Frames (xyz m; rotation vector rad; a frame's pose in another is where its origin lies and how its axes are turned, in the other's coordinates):
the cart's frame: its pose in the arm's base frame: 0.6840 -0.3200 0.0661 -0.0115 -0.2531 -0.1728
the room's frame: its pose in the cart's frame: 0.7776 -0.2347 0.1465 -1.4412 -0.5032 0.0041
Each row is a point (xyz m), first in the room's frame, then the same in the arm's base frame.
Working: the room's frame: its pose in the arm's base frame: 1.3488 -0.6775 0.4000 -1.5008 -0.5835 -0.3170

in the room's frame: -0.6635 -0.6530 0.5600
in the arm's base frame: 0.3557 -0.2710 0.5699
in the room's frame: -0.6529 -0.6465 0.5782
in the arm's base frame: 0.3650 -0.2510 0.5697
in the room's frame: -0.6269 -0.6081 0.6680
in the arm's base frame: 0.3923 -0.1560 0.5489
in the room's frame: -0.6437 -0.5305 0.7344
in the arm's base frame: 0.4094 -0.0881 0.4726
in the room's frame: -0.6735 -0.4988 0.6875
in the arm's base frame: 0.4097 -0.1369 0.4313
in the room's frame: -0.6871 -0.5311 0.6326
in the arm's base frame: 0.3901 -0.1952 0.4526
